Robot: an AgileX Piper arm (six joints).
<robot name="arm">
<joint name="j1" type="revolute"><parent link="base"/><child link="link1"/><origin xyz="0 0 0.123"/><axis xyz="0 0 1"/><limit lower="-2.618" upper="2.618"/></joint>
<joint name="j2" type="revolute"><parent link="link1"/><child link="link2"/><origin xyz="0 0 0"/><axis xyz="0 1 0"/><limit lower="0" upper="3.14"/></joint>
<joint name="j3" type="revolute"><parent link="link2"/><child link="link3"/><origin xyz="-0.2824 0 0.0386"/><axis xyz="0 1 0"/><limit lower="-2.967" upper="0"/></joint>
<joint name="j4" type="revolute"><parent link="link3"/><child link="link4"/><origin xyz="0.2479 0 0.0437"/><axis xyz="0.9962 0 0.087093"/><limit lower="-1.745" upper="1.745"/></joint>
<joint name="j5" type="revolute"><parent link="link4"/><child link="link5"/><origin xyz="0 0 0"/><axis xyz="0 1 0"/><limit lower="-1.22" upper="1.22"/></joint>
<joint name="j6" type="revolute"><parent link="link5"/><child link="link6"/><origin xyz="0.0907 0 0.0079"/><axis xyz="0.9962 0 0.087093"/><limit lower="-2.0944" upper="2.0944"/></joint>
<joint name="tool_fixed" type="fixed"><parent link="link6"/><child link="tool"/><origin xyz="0 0 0" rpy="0 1.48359 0"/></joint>
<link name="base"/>
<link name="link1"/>
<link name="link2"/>
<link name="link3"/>
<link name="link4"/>
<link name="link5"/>
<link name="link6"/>
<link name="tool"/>
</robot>
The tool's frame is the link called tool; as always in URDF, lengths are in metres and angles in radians.
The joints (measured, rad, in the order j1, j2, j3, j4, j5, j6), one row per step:
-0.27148 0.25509 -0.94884 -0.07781 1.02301 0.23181
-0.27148 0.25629 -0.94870 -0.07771 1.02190 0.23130
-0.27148 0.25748 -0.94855 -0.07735 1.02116 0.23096
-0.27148 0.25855 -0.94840 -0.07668 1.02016 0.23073
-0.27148 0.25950 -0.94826 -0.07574 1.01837 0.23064
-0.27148 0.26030 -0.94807 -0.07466 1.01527 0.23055
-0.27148 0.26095 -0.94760 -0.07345 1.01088 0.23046
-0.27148 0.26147 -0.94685 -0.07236 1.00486 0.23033
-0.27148 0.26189 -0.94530 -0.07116 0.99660 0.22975
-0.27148 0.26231 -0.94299 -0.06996 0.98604 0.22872
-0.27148 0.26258 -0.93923 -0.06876 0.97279 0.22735
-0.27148 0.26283 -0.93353 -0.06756 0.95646 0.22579
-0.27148 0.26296 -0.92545 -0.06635 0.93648 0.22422
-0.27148 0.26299 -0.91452 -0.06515 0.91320 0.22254
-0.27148 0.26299 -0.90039 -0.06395 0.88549 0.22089
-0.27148 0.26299 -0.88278 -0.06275 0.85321 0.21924
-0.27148 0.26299 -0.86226 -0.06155 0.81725 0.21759
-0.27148 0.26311 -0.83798 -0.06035 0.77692 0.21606
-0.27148 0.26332 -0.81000 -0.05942 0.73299 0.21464
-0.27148 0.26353 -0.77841 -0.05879 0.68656 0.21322
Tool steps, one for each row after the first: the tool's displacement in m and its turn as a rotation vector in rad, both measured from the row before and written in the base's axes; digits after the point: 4 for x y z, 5 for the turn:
0.0004 -0.0001 0.0001 -0.00039 0.00039 0.00025
0.0004 -0.0001 0.0000 0.00006 0.00063 0.00037
0.0004 0.0000 0.0001 0.00026 0.00018 0.00058
0.0003 0.0000 0.0001 0.00029 -0.00079 0.00078
0.0003 0.0000 0.0002 -0.00006 -0.00216 0.00094
0.0004 0.0000 0.0003 -0.00034 -0.00328 0.00110
0.0004 0.0000 0.0003 -0.00093 -0.00465 0.00111
0.0006 0.0000 0.0003 -0.00178 -0.00597 0.00139
0.0007 -0.0001 0.0004 -0.00271 -0.00728 0.00159
0.0010 -0.0001 0.0002 -0.00351 -0.00848 0.00178
0.0013 -0.0002 0.0000 -0.00412 -0.00950 0.00195
0.0017 -0.0003 -0.0003 -0.00464 -0.01079 0.00210
0.0022 -0.0004 -0.0008 -0.00500 -0.01125 0.00224
0.0028 -0.0006 -0.0012 -0.00546 -0.01243 0.00240
0.0033 -0.0007 -0.0018 -0.00588 -0.01344 0.00258
0.0038 -0.0008 -0.0023 -0.00617 -0.01416 0.00271
0.0043 -0.0010 -0.0030 -0.00627 -0.01464 0.00285
0.0048 -0.0011 -0.0038 -0.00636 -0.01443 0.00281
0.0052 -0.0012 -0.0047 -0.00628 -0.01330 0.00273

